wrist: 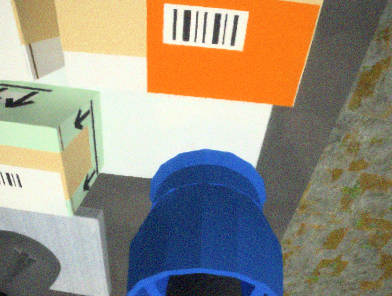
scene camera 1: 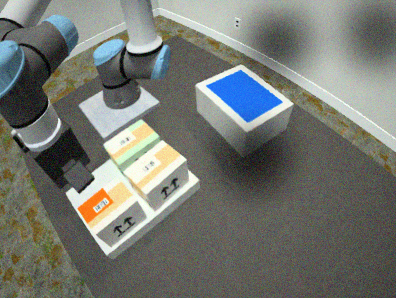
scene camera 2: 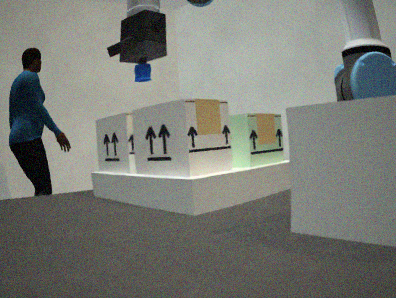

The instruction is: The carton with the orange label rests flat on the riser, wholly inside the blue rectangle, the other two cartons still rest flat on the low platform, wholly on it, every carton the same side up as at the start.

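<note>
The carton with the orange label rests flat on the low platform. A white carton with tan tape and a pale green carton also rest flat there, arrows up in scene camera 2. The riser has the blue rectangle on top, bare. My suction cup is off and holds nothing. It hangs above carton height near the orange-label carton; its tip is hidden in scene camera 1.
The arm's base plate stands beside the platform, near the green carton. The riser stands apart, across the dark table. A person in a blue top stands beyond the table in scene camera 2.
</note>
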